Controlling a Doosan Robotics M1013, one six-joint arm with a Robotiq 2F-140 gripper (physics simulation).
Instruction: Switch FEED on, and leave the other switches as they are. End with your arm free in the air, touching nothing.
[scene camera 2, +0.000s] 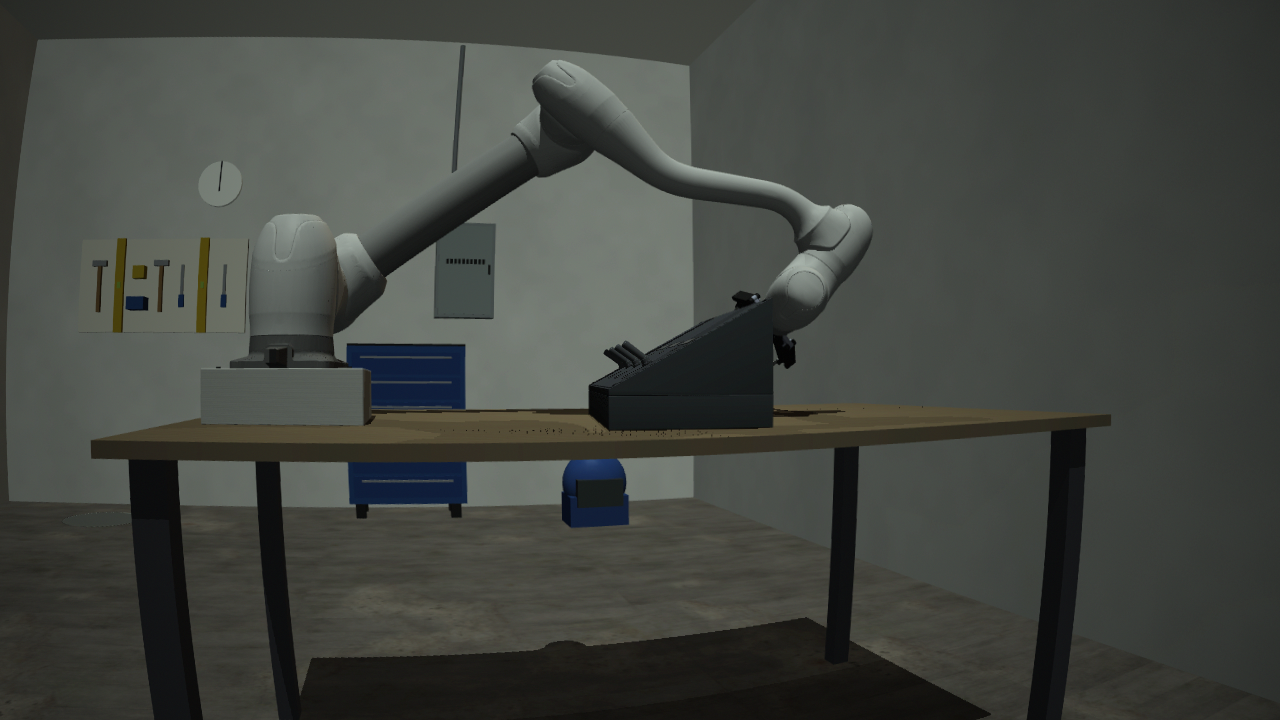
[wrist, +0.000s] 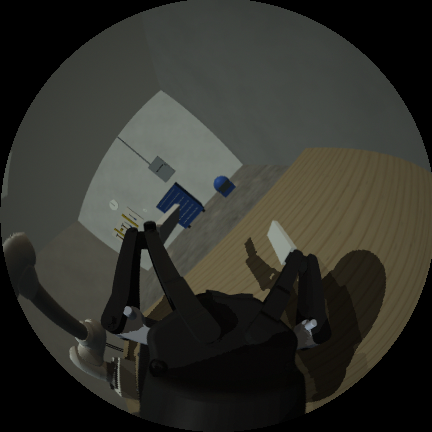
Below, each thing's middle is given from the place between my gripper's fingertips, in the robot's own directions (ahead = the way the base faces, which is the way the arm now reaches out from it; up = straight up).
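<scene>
As for the dark sloped console (scene camera 2: 718, 374), my gripper's 80 mm above it, and it's 280 mm past the console and 340 mm to the left of it.
</scene>
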